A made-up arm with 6 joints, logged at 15 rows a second.
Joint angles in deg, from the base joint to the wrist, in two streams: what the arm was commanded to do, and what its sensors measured. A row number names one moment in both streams.
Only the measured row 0 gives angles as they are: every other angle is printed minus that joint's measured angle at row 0.
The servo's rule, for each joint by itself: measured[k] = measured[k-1] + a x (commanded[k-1-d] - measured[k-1]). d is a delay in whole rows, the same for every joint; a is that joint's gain. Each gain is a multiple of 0.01, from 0.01 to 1. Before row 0 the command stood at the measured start. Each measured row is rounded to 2 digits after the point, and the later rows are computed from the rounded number. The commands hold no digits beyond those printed.
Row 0, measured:
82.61, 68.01, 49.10, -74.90, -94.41, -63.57
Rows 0 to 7, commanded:
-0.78, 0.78, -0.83, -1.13, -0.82, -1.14
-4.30, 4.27, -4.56, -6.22, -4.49, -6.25
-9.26, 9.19, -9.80, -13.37, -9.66, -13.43
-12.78, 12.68, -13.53, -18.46, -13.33, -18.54
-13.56, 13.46, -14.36, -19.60, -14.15, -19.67
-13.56, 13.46, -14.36, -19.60, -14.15, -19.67
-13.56, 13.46, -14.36, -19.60, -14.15, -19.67
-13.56, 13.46, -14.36, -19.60, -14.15, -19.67
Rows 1 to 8, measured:
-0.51, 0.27, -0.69, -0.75, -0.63, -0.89
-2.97, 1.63, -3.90, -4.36, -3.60, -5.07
-7.06, 4.20, -8.80, -10.31, -8.27, -11.59
-10.78, 7.08, -12.73, -15.69, -12.17, -17.01
-12.59, 9.25, -14.08, -18.27, -13.69, -19.08
-13.22, 10.68, -14.31, -19.15, -14.04, -19.54
-13.44, 11.63, -14.35, -19.45, -14.12, -19.64
-13.52, 12.25, -14.36, -19.55, -14.14, -19.66
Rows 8 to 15, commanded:
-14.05, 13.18, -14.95, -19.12, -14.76, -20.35
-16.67, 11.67, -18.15, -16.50, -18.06, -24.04
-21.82, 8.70, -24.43, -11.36, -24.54, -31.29
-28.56, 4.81, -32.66, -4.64, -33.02, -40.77
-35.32, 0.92, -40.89, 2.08, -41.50, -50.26
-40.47, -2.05, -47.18, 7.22, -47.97, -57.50
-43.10, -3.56, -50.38, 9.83, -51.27, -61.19
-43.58, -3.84, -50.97, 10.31, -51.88, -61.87
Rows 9 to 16, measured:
-13.86, 12.57, -14.85, -19.27, -14.62, -20.20
-15.69, 12.26, -17.59, -17.44, -17.27, -23.20
-19.67, 11.05, -23.27, -13.43, -22.87, -29.51
-25.45, 8.93, -31.06, -7.63, -30.69, -38.29
-31.87, 6.21, -39.22, -1.22, -39.01, -47.63
-37.46, 3.40, -45.83, 4.35, -45.91, -55.33
-41.13, 1.03, -49.61, 7.97, -50.04, -59.90
-42.72, -0.63, -50.74, 9.51, -51.46, -61.44

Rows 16 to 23, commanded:
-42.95, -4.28, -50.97, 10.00, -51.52, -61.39
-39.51, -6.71, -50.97, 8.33, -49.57, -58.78
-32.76, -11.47, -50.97, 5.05, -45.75, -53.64
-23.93, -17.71, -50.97, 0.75, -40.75, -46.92
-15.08, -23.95, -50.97, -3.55, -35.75, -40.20
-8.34, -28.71, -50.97, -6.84, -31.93, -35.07
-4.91, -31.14, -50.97, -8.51, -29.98, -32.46
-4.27, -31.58, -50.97, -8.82, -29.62, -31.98
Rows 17 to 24, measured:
-42.87, -1.87, -50.93, 9.83, -51.51, -61.40
-40.69, -3.52, -50.96, 8.84, -50.02, -59.36
-35.54, -6.22, -50.97, 6.34, -46.73, -54.90
-27.99, -10.13, -50.97, 2.65, -42.13, -48.68
-19.60, -14.83, -50.97, -1.44, -37.22, -42.07
-12.28, -19.55, -50.97, -5.00, -33.15, -36.61
-7.49, -23.49, -50.97, -7.32, -30.71, -33.37
-5.40, -26.24, -50.97, -8.31, -29.87, -32.29

